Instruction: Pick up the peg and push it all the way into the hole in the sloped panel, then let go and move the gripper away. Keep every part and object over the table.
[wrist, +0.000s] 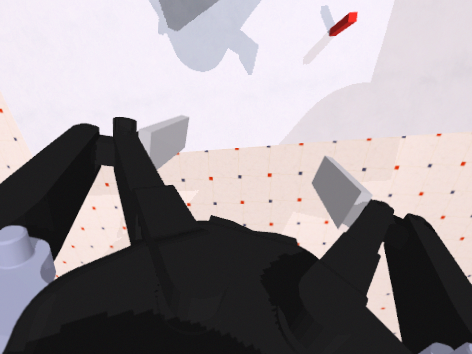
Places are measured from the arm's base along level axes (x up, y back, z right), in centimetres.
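Pixels of known places: gripper, between the fingertips: (252, 151).
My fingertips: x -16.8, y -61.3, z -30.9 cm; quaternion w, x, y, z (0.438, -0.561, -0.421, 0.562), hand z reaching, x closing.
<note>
Behind a point stands the place of what it marks.
The red peg (343, 24) @(x -37.2, y -47.4, z -15.6 cm) stands on the white table top near the upper right of the wrist view, with thin shadows running from its lower end. My gripper (252, 151) @(x -16.8, y -61.3, z -30.9 cm) is open, with its two grey finger pads wide apart and no object between them. The peg shows beyond the fingertips, above and to the right of the pads, apart from both. A grey block-like part (187, 11) is cut off by the top edge of the view; I cannot tell whether it belongs to the sloped panel. The hole does not show.
The white table top (280, 95) @(x -43.5, y -55.7, z -26.2 cm) fills the upper part of the view and carries grey shadows. Its edge crosses behind the fingers. Below that edge lies a pale floor (255, 187) with red and dark dots.
</note>
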